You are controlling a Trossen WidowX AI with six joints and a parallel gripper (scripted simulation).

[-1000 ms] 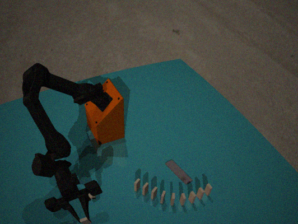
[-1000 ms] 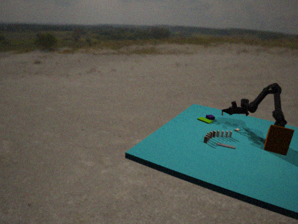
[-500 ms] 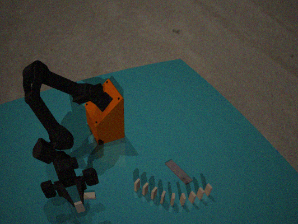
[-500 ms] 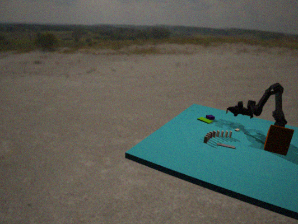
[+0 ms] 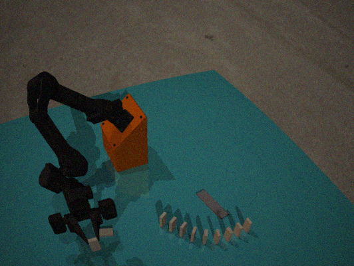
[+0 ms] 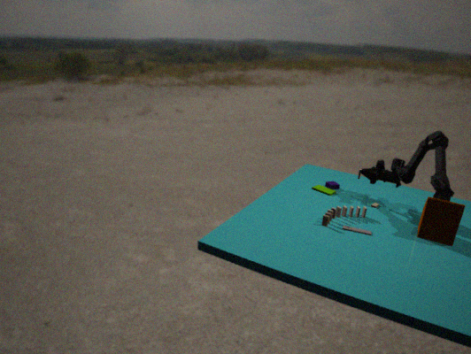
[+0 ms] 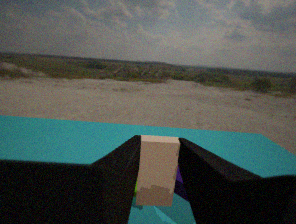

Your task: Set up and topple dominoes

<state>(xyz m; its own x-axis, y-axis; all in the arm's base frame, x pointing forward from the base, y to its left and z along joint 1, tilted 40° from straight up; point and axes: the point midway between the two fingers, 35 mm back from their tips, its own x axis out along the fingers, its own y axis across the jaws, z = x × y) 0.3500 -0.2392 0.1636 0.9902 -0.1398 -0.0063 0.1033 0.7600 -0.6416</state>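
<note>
Right now my gripper tip is 170 mm short of the green slab, 10 mm to the left of it and 150 mm above it. Round my gripper tip: flat grey strip 40 mm behind, 410 mm to the left, 160 mm below; then purple block 140 mm ahead, 90 mm to the right, 150 mm below.
</note>
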